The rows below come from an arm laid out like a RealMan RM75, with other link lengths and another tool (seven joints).
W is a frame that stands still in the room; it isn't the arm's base.
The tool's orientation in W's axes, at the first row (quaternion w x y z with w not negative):
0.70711, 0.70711, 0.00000, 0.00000
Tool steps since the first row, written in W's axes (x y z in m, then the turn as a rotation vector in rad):
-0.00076, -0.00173, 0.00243, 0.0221, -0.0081, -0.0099
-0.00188, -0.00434, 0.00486, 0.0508, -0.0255, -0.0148
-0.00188, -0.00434, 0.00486, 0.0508, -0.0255, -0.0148
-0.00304, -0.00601, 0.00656, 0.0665, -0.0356, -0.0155
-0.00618, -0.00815, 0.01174, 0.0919, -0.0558, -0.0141
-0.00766, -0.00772, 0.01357, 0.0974, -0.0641, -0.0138
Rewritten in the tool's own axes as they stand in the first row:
-0.00076, 0.00243, 0.00173, 0.0221, -0.0099, 0.0081
-0.00188, 0.00486, 0.00434, 0.0508, -0.0148, 0.0255
-0.00188, 0.00486, 0.00434, 0.0508, -0.0148, 0.0255
-0.00304, 0.00656, 0.00601, 0.0665, -0.0155, 0.0356
-0.00618, 0.01174, 0.00815, 0.0919, -0.0141, 0.0558
-0.00766, 0.01357, 0.00772, 0.0974, -0.0138, 0.0641

